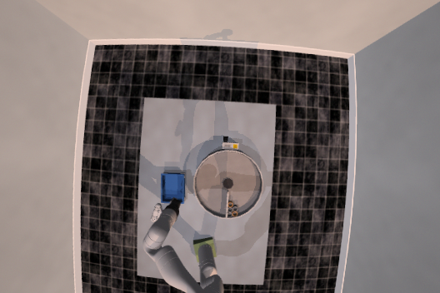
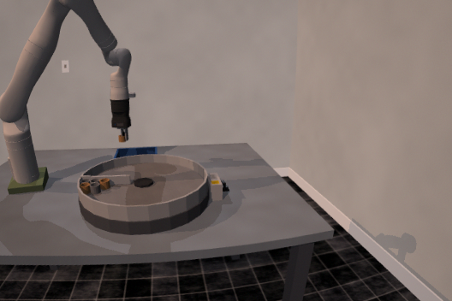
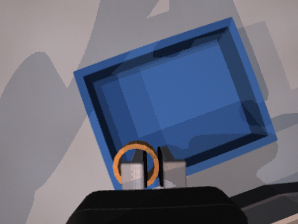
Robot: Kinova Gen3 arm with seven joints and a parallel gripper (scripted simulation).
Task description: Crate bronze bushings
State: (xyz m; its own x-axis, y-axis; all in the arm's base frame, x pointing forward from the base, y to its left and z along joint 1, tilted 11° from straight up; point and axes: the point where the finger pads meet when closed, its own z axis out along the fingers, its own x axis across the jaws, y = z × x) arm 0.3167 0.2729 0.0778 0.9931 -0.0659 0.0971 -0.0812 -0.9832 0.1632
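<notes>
Right now the blue crate is 110 mm below my hand, 40 mm to the left of it and 30 mm ahead of it. The rest, counted from my hand: round turning table 290 mm to the right, 150 mm ahead, 80 mm below.
</notes>
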